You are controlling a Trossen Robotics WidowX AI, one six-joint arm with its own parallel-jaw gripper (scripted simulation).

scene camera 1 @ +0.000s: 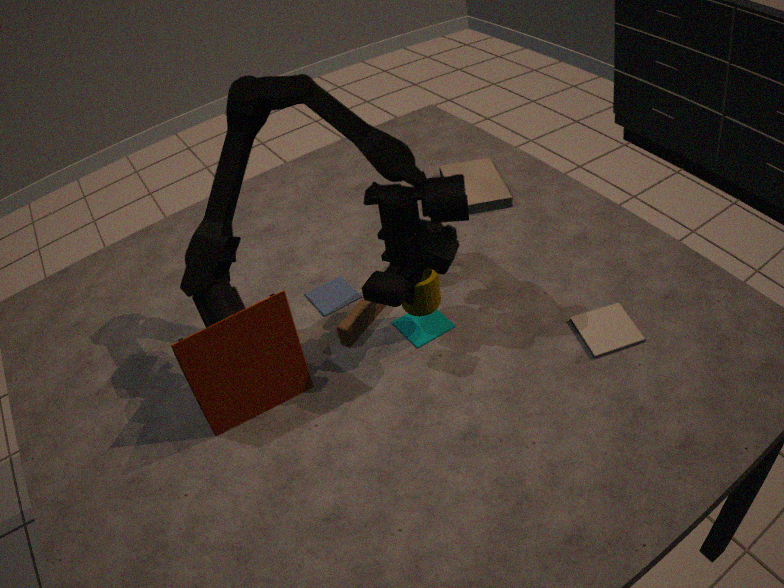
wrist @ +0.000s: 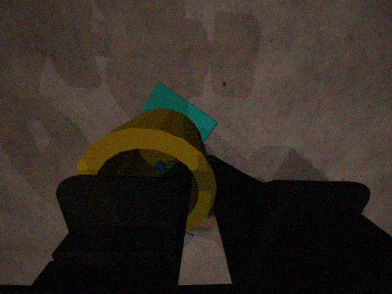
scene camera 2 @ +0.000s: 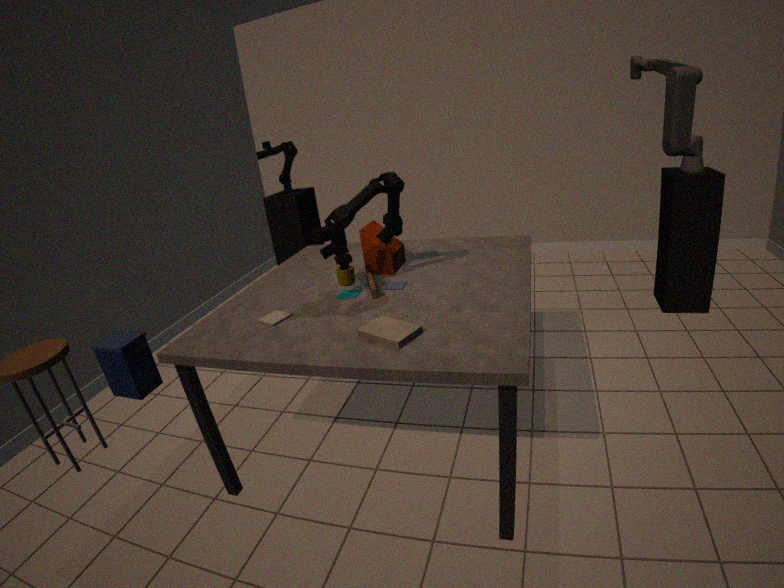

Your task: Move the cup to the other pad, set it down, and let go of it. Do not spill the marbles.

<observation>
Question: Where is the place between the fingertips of the gripper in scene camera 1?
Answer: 412,301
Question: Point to a pale blue pad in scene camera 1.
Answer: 337,293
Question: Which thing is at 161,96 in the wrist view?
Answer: A teal pad.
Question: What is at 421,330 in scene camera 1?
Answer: A teal pad.
</observation>
